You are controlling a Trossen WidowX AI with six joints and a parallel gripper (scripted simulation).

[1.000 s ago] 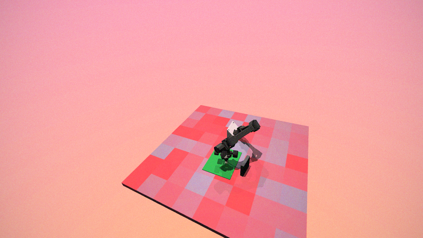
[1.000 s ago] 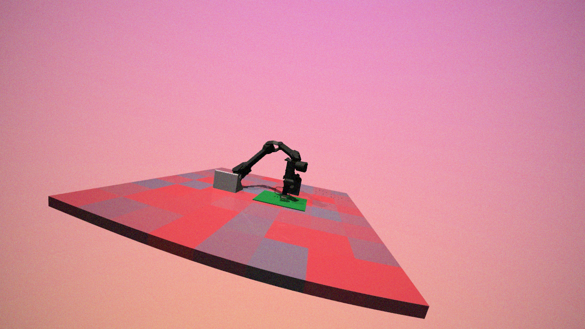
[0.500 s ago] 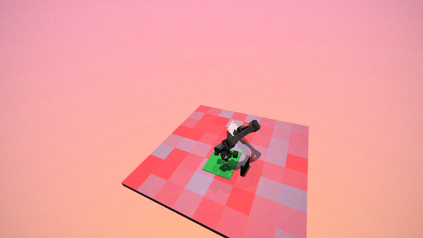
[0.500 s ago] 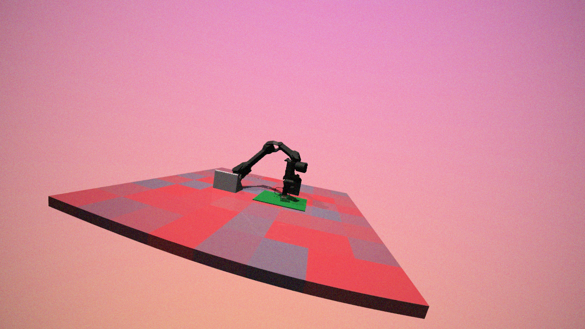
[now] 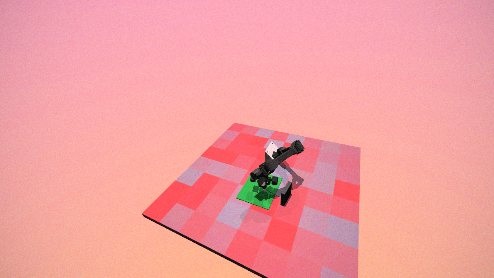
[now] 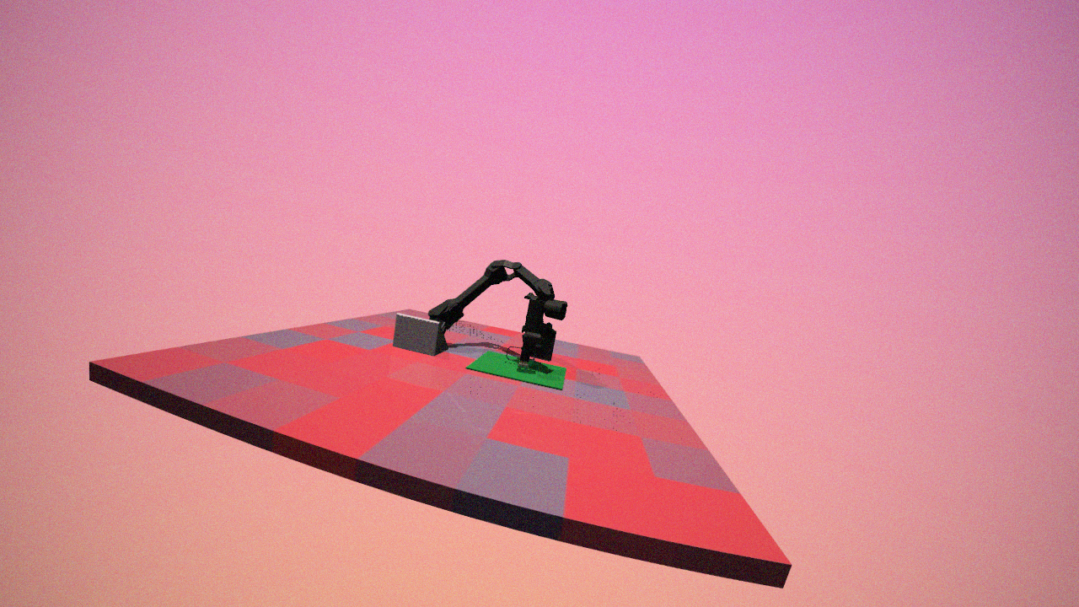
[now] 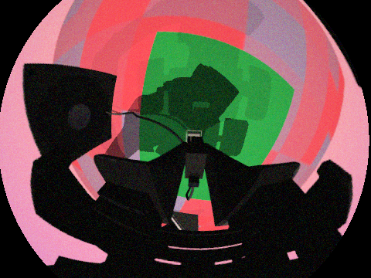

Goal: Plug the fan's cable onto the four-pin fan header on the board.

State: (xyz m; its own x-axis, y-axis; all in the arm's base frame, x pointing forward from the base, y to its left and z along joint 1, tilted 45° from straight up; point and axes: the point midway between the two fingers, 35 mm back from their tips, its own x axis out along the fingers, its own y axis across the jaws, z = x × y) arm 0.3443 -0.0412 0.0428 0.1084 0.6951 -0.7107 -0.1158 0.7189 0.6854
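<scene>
Now: gripper tip 3 cm above the pale four-pin fan header and 1 cm past it. Round my gripper tip: dark fan cable plug (1 cm behind, 1 cm above); green board (5 cm below, 3 cm to the right, 2 cm behind); black fan (15 cm to the left, 3 cm ahead, 3 cm above).
</scene>
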